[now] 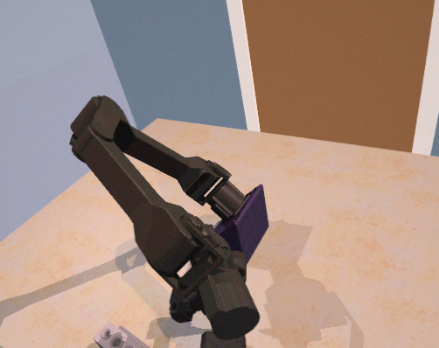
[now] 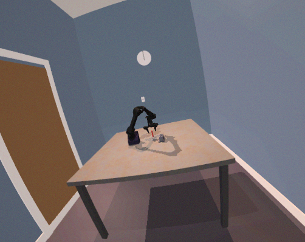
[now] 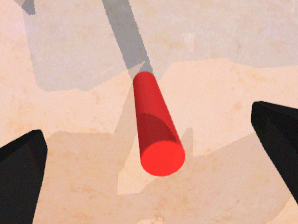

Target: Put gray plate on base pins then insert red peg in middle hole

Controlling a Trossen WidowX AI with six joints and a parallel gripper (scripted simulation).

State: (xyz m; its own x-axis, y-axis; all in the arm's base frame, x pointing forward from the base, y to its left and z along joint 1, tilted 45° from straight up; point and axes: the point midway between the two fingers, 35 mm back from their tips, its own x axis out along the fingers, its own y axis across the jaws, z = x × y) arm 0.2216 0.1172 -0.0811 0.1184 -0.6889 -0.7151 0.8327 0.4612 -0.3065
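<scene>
Right now the red peg is 20 mm below my gripper tip. Also, from my gripper tip: base 130 mm ahead, 170 mm to the right, 50 mm below; then gray plate 130 mm ahead, 170 mm to the right, 10 mm below.
</scene>
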